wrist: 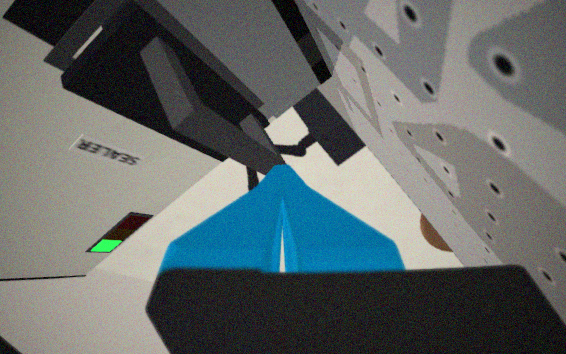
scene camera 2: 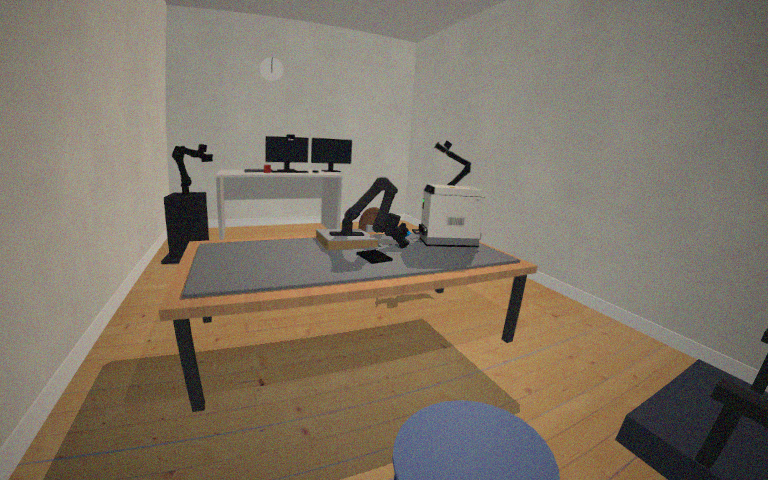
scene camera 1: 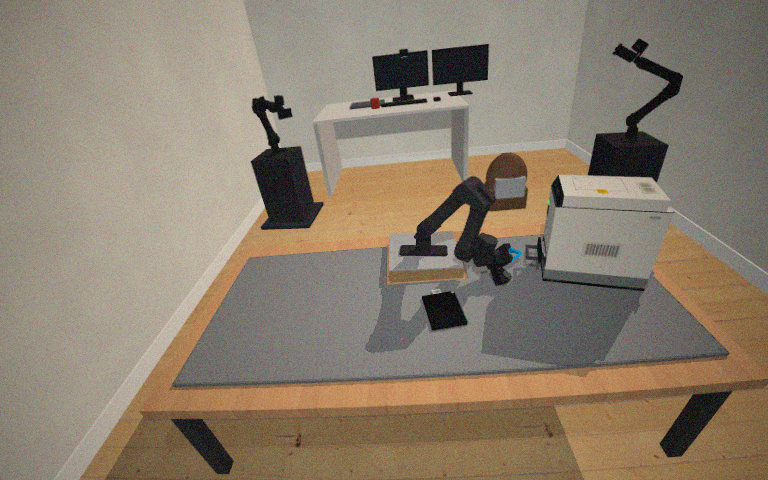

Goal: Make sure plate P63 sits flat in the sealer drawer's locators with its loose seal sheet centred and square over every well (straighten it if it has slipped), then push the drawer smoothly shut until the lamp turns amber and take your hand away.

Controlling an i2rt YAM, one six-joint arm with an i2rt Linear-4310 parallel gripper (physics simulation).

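Frame: origin at the arm's base, x ahead, y left, z up, level; centimetres.
Seen in the pictures: gripper, between the fingertips: (wrist: 282, 177) (scene camera 2: 410, 232) (scene camera 1: 520, 253); arm's base, origin of its link: (scene camera 2: 346, 234) (scene camera 1: 423, 251).
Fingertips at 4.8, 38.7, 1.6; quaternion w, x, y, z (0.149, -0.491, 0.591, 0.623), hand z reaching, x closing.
Observation:
Pixels of each thing's top centre, then the offset from my fingertips to it, as dx, dy, dz. "spot": a spot on its surface instead. Level surfaces: height alone.
- white sealer, centre of its top: (scene camera 1: 609, 186) (scene camera 2: 454, 186) +5.0, +24.7, +29.8
- dark drawer handle, a spot on its surface: (wrist: 187, 107) (scene camera 1: 526, 259) spot: +4.9, +1.2, +0.5
- black flat slab, centre of its top: (scene camera 1: 443, 308) (scene camera 2: 374, 255) +26.5, -31.0, -4.5
- grey mat, height of its surface: dz -5.7
The white sealer (scene camera 1: 606, 243) (scene camera 2: 453, 223) (wrist: 45, 165) stands at the right of the mat. Its lamp (scene camera 1: 548, 202) (scene camera 2: 423, 200) (wrist: 106, 245) is lit green. The dark drawer handle (scene camera 1: 526, 253) (wrist: 187, 107) sticks out from the sealer's left face. How far the drawer stands out I cannot tell. Plate P63 and its seal sheet do not show. My gripper (scene camera 1: 518, 254) (scene camera 2: 408, 233) (wrist: 282, 177) is shut and empty, its blue fingertips close in front of the handle. In the wrist view the tips overlap the handle's end; whether they touch it I cannot tell.
A black flat slab (scene camera 1: 444, 311) (scene camera 2: 374, 256) lies on the grey mat (scene camera 1: 283, 328) in front of the arm's raised base (scene camera 1: 427, 276). A brown backpack (scene camera 1: 506, 166) stands on the floor behind the table. A blue round stool (scene camera 2: 475, 441) stands in front.

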